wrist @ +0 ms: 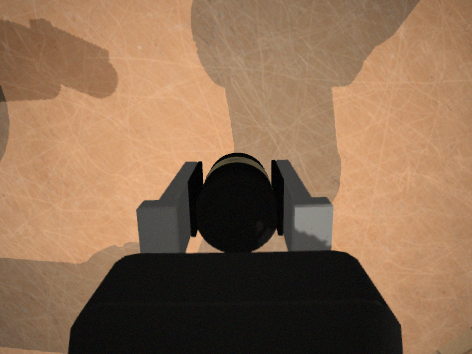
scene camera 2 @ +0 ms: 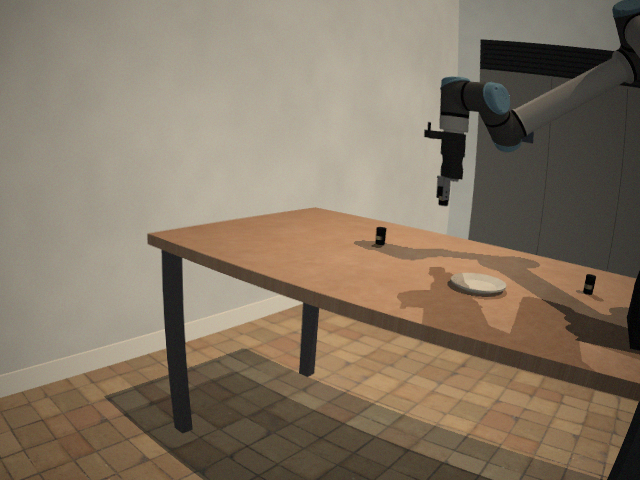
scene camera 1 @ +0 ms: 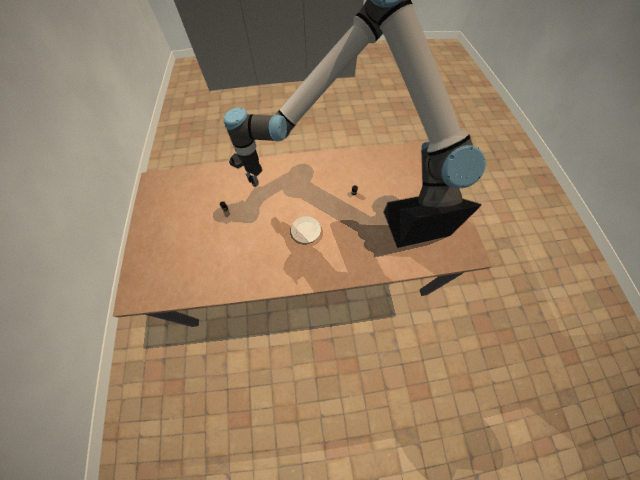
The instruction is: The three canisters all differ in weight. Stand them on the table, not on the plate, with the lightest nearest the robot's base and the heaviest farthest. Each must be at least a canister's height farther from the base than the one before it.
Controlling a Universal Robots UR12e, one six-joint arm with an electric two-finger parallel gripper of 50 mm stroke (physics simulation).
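Frame: origin at the arm's base, x ahead, y left, z up, level; centimetres.
Seen in the pictures: gripper, between the fingertips: (wrist: 237, 184) (scene camera 2: 442, 198) (scene camera 1: 254, 182); arm's base, origin of its link: (scene camera 1: 439, 201).
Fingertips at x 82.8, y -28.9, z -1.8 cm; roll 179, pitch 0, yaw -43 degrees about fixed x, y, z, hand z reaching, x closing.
Pixels of each thing's top centre, then the offset from my fingertips to it. Level surfaces: height alone.
- held canister, centre of its top: (wrist: 236, 216) (scene camera 2: 444, 188) dx -0.2, dy -0.3, dz +3.2 cm
- second black canister, centre of its top: (scene camera 2: 381, 228) (scene camera 1: 222, 203) dx +19.6, dy -0.1, dz -12.3 cm
- third black canister, centre of its top: (scene camera 2: 591, 275) (scene camera 1: 355, 187) dx -50.6, dy +4.2, dz -12.3 cm
- white plate, centre of its top: (scene camera 2: 478, 281) (scene camera 1: 305, 229) dx -20.6, dy +21.7, dz -15.8 cm
- wooden table, height of its surface: dz -17.4 cm
My gripper (scene camera 1: 252, 180) (scene camera 2: 443, 196) (wrist: 237, 184) is shut on a black canister with a pale band and holds it upright, well above the table. The held canister (scene camera 2: 443, 202) (wrist: 237, 215) sits between both finger pads. A second black canister (scene camera 1: 223, 205) (scene camera 2: 380, 236) stands upright on the table, farther from the robot's base than the gripper. A third black canister (scene camera 1: 354, 189) (scene camera 2: 589, 284) stands upright on the table, nearer the base. The white plate (scene camera 1: 306, 229) (scene camera 2: 478, 283) lies on the table between those two in distance from the base and carries no canister.
The wooden table (scene camera 1: 206, 268) (scene camera 2: 289, 242) bears the robot's black base mount (scene camera 1: 429, 222) at its right end in scene camera 1. Arm shadows cross the table top. A grey cabinet (scene camera 1: 273, 41) (scene camera 2: 547, 155) stands behind the table.
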